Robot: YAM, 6 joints.
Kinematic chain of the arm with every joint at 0, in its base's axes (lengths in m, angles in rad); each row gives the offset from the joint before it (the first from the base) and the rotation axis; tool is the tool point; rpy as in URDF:
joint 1: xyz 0 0 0.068 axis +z
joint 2: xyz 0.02 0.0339 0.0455 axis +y
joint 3: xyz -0.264 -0.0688 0 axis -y
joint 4: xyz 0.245 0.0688 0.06 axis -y
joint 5: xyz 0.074 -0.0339 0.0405 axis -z
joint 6: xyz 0.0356 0 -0.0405 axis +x
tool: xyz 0 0 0 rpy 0 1.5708 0
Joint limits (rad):
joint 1: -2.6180..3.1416
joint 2: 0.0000..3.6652
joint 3: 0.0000..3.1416
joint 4: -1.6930..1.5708
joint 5: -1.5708..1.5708
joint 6: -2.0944..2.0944
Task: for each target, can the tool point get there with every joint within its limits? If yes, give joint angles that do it. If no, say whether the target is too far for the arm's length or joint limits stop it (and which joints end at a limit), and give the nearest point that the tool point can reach.
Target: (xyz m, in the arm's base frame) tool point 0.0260 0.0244 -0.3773
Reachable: no: joint limits stop it (at a limit: joint 2) | nearest point 0.0466 0.0438 -0.3297 | short by 0.055 m
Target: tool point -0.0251 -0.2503 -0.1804
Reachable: yes | joints -1.6140 3.2344 1.7099 -1.3569 0.4136 0.4811
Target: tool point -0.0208 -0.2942 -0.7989
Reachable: no: too far | nearest point -0.0190 -0.2694 -0.3797 | short by 0.420 m
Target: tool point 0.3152 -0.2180 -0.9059
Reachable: no: too far | nearest point 0.2491 -0.1723 -0.3762 | short by 0.536 m
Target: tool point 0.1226 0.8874 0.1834
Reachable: no: too far | nearest point 0.0881 0.6378 0.1633 | short by 0.253 m
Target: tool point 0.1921 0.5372 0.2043
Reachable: yes | joints 1.2505 2.5203 1.8931 0.9336 0.3795 1.6403
